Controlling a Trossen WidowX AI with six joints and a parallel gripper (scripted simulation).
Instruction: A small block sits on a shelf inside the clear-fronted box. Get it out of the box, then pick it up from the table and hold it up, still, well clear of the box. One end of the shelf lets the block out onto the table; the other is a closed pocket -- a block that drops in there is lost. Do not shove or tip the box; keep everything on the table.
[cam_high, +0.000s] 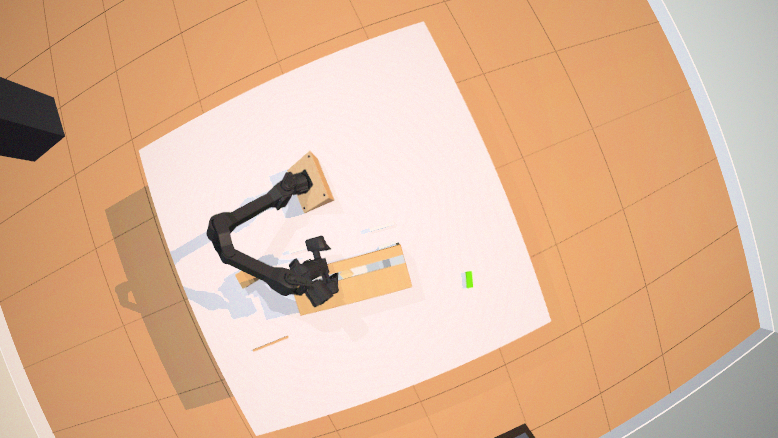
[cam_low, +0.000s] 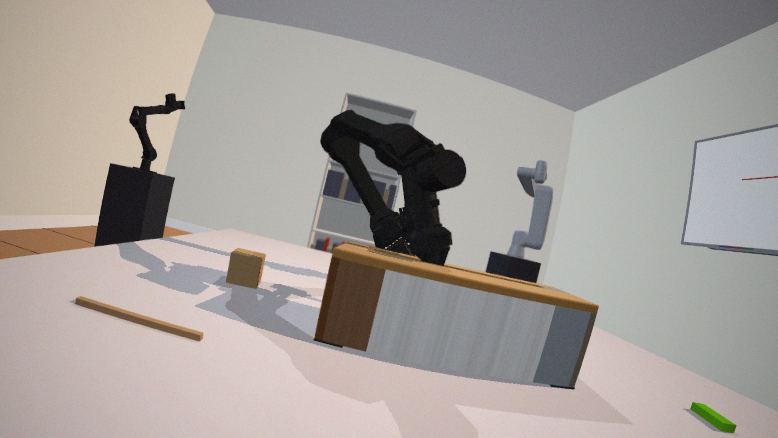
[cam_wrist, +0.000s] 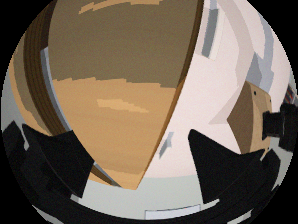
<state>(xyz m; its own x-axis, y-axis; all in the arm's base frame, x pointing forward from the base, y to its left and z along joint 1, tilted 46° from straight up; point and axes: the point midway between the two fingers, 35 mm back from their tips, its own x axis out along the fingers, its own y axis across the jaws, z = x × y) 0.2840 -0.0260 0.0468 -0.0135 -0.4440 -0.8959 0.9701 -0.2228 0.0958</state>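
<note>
My gripper tip is now 4 cm short of the wooden box, 3 cm to the right of it and 2 cm above it. Round my gripper tip: thin wooden stick 17 cm ahead, 39 cm to the right, 8 cm below.
</note>
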